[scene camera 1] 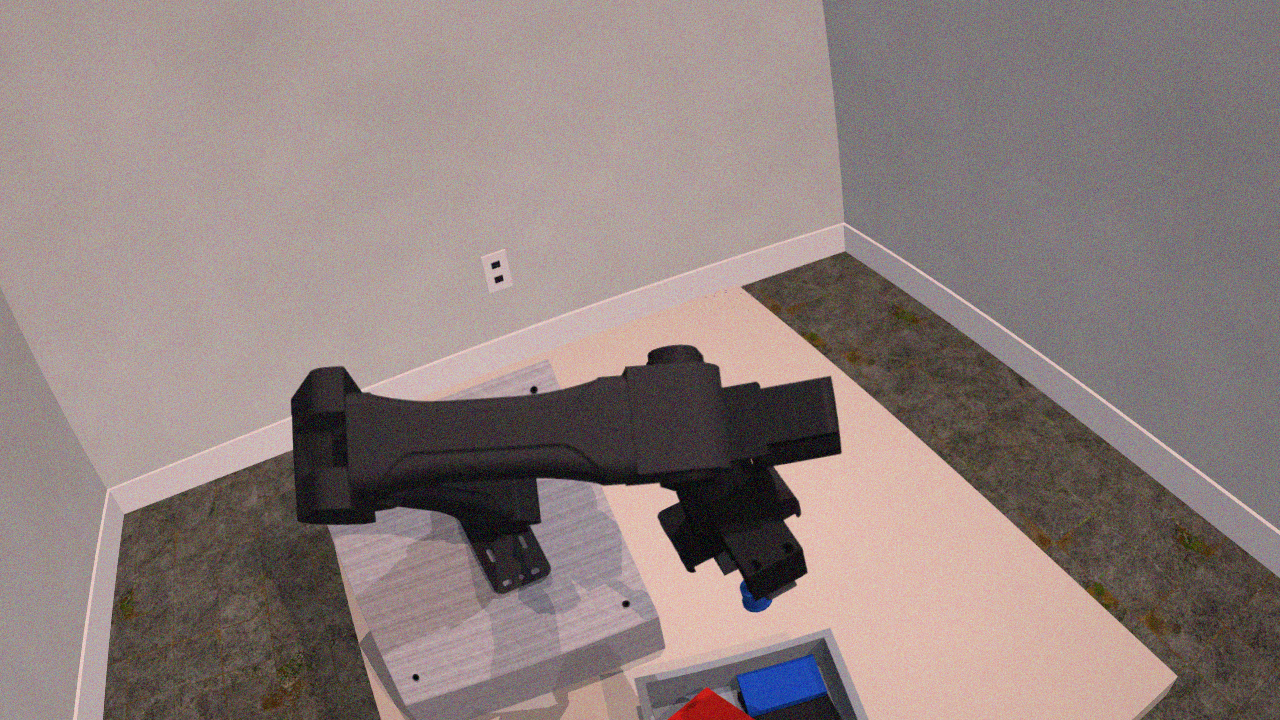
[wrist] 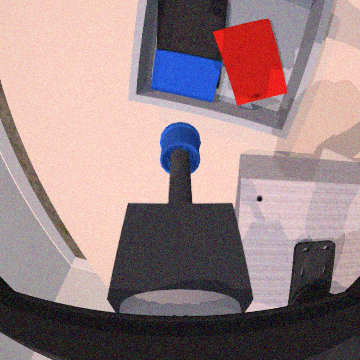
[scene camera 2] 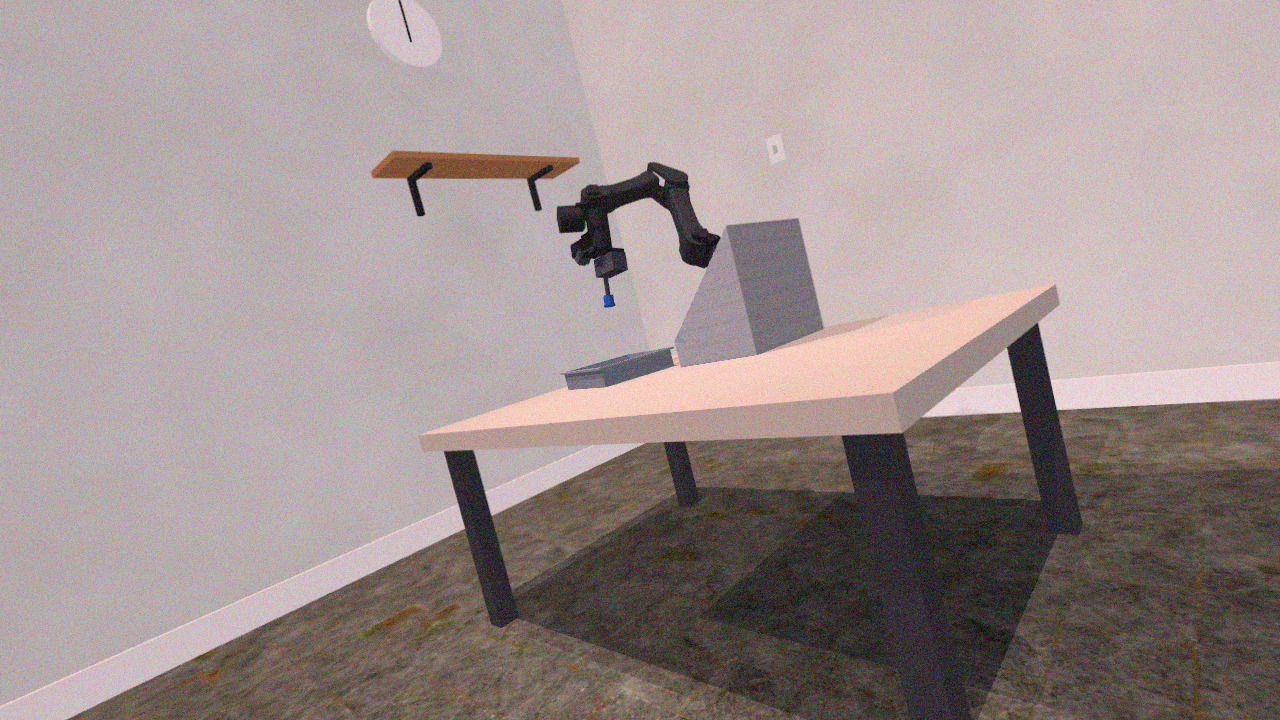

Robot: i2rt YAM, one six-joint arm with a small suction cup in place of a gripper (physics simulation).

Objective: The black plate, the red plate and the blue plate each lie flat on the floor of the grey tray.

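Where they show: hand at its tool point: (scene camera 1: 757, 600) (wrist: 179, 140) (scene camera 2: 609, 306); arm's base at its link origin: (wrist: 307, 300) (scene camera 2: 735, 269).
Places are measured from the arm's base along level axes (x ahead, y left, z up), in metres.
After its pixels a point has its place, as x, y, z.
My suction cup (scene camera 1: 756, 598) @(0.177, -0.275, -0.008) (scene camera 2: 608, 301) (wrist: 180, 142) is blue and bare. It hangs above the table, just outside the near wall of the grey tray (scene camera 1: 839, 664) @(0.255, -0.315, -0.150) (scene camera 2: 586, 381) @(0.239, -0.364, -0.181) (wrist: 240, 121) @(0.126, -0.223, -0.150). The blue plate (scene camera 1: 783, 685) @(0.200, -0.286, -0.177) (wrist: 186, 75) @(0.197, -0.282, -0.177) is inside the tray by a corner and covers the end of the black plate (scene camera 1: 810, 708) @(0.210, -0.329, -0.187) (wrist: 192, 25) @(0.182, -0.352, -0.187); a dark sliver shows along its side. The red plate (scene camera 1: 711, 707) @(0.119, -0.265, -0.180) (wrist: 252, 62) @(0.107, -0.298, -0.181) lies turned beside them, one corner over the black plate's edge. Whether it is level is unclear. The tray's far part is out of the wrist view.
A grey wood-grained block (scene camera 1: 572, 617) @(0.035, -0.111, -0.108) (scene camera 2: 765, 286) @(0.037, 0.090, -0.059) (wrist: 280, 215) @(0.062, -0.101, -0.097) with the arm's mount stands beside the tray on the pale table (scene camera 1: 966, 573) @(0.493, -0.278, -0.201) (scene camera 2: 716, 402) @(0.595, 0.293, -0.200) (wrist: 75, 100) @(0.405, -0.259, -0.200). A brown shelf (scene camera 2: 483, 166) is on the wall behind.
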